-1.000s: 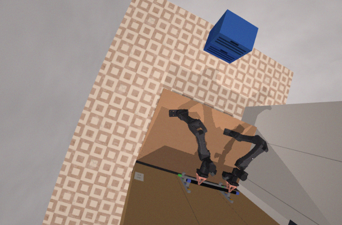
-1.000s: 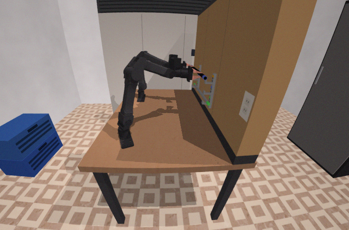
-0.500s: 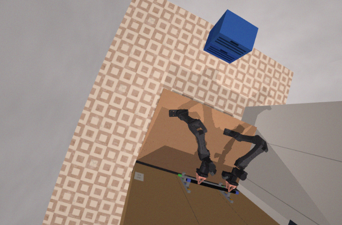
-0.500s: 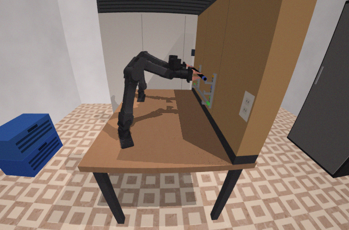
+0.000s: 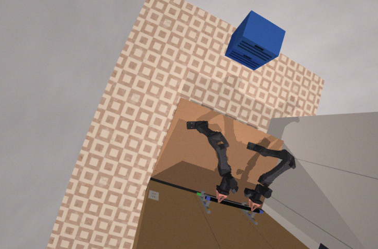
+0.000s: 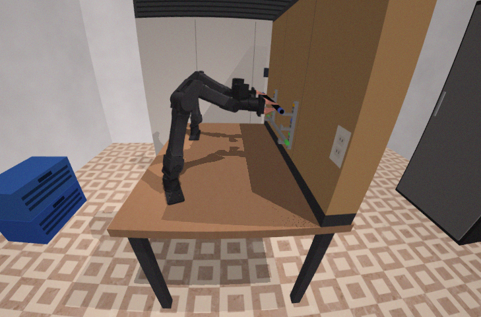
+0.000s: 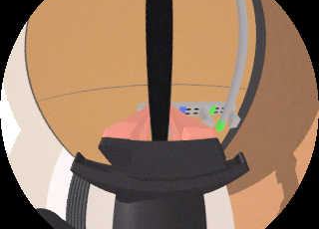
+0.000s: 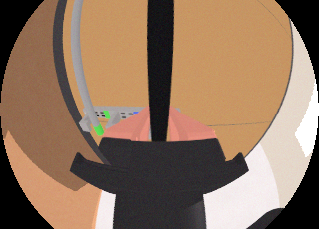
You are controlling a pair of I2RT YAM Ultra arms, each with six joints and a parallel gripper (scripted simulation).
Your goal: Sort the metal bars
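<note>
Right now my left hand is 150 mm to the left of the black bar. From my left hand the other things lie so: brown wall panel 160 mm ahead, 200 mm to the right, 110 mm above; black baseboard 90 mm ahead, 200 mm to the right, 280 mm below.
Right now my right hand is 150 mm to the right of the black bar. Also, from my right hand: brown wall panel: 150 mm ahead, 110 mm above, 90 mm to the left; black baseboard: 280 mm below, 90 mm to the left, 90 mm ahead.
</note>
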